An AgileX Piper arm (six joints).
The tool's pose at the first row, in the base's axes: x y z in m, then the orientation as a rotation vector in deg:
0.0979, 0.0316, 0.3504, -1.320, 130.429, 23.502
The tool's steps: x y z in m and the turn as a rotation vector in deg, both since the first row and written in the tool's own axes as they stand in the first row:
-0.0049, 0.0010, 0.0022, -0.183, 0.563, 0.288
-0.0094, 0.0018, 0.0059, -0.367, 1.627, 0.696
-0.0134, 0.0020, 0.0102, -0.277, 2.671, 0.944
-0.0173, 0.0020, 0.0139, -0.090, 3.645, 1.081
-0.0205, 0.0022, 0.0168, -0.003, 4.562, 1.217
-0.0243, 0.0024, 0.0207, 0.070, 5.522, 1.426
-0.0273, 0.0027, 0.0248, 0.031, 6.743, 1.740
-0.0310, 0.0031, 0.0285, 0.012, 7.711, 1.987
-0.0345, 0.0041, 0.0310, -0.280, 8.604, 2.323
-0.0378, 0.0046, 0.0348, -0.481, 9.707, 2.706
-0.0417, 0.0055, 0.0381, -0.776, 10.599, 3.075
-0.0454, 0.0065, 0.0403, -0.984, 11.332, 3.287
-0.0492, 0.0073, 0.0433, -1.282, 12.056, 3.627
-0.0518, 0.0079, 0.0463, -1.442, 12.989, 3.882
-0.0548, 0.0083, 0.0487, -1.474, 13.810, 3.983
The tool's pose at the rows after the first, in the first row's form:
0.1027, 0.0326, 0.3529, -1.203, 130.974, 23.904
0.1082, 0.0340, 0.3541, -1.055, 132.023, 24.409
0.1140, 0.0350, 0.3544, -0.944, 133.093, 24.516
0.1193, 0.0357, 0.3549, -0.895, 134.103, 24.445
0.1236, 0.0364, 0.3555, -0.887, 135.037, 24.484
0.1289, 0.0373, 0.3559, -0.810, 136.017, 24.581
0.1339, 0.0385, 0.3556, -0.724, 137.241, 24.883
0.1390, 0.0395, 0.3561, -0.651, 138.214, 25.107
0.1430, 0.0408, 0.3574, -0.600, 139.064, 25.697
0.1479, 0.0421, 0.3575, -0.490, 140.142, 26.222
0.1528, 0.0435, 0.3586, -0.400, 140.990, 26.839
0.1567, 0.0447, 0.3602, -0.416, 141.686, 27.257
0.1614, 0.0459, 0.3613, -0.326, 142.362, 27.853
0.1652, 0.0470, 0.3615, -0.308, 143.268, 28.257
0.1689, 0.0478, 0.3623, -0.381, 144.078, 28.415

